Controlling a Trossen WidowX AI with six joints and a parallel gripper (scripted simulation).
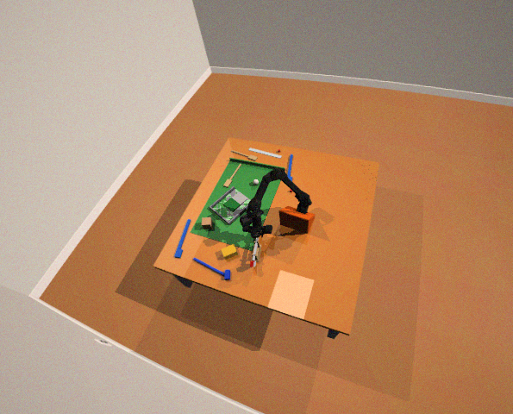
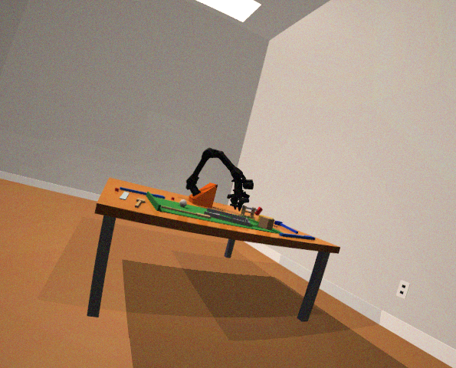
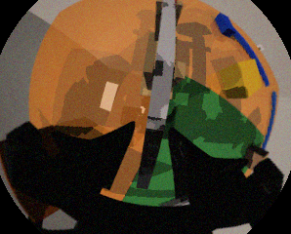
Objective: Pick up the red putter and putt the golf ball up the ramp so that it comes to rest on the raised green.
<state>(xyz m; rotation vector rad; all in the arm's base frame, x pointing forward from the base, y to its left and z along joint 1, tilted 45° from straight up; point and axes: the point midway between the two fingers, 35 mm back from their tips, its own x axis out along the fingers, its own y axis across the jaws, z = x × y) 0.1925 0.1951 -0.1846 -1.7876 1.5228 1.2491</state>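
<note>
Now: the red putter 80 mm to the left of my gripper tip, 30 mm behind it and 30 mm above it. Also, from my gripper tip: wooden cube: 380 mm ahead, 60 mm to the left; then white golf ball: 410 mm to the right, 250 mm ahead, 10 mm below; then yellow block: 170 mm to the left, 130 mm ahead, 10 mm below.
</note>
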